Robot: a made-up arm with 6 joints.
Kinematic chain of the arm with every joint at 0, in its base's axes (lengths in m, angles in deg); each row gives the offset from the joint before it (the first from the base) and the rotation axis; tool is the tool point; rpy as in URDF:
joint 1: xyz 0 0 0.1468 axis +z
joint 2: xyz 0 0 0 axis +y
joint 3: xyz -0.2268 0 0.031 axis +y
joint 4: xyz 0.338 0 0.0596 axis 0.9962 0 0.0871
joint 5: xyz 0 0 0 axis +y
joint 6: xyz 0.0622 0 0.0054 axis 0.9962 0 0.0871
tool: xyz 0 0 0 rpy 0 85 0
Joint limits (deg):
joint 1: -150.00..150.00
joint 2: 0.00..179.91
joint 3: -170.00..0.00
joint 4: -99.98..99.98
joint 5: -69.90..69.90
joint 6: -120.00..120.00
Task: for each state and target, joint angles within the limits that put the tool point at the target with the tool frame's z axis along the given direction. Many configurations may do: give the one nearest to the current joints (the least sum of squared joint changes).
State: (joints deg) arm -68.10 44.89 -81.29 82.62 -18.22 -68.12
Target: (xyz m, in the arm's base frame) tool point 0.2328 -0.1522 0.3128 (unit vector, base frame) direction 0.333 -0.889 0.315
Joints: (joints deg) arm -24.52 54.78 -35.25 54.78 -55.16 -68.12
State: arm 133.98 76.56 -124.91 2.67 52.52 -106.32
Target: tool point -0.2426 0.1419 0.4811 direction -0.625 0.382 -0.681
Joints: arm 149.89 64.67 -82.19 -1.07 65.44 -106.32
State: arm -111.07 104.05 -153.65 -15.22 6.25 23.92
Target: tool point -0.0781 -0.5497 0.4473 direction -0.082 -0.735 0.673
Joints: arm -98.24 140.74 -154.63 -3.49 -23.47 23.92
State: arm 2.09 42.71 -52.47 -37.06 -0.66 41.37
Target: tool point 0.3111 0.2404 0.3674 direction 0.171 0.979 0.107
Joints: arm 30.83 83.95 -71.46 -75.80 -51.00 41.37
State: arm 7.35 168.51 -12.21 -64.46 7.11 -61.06
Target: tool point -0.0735 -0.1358 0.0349 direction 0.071 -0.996 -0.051
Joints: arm 43.35 179.81 -3.03 -87.06 50.73 -61.06
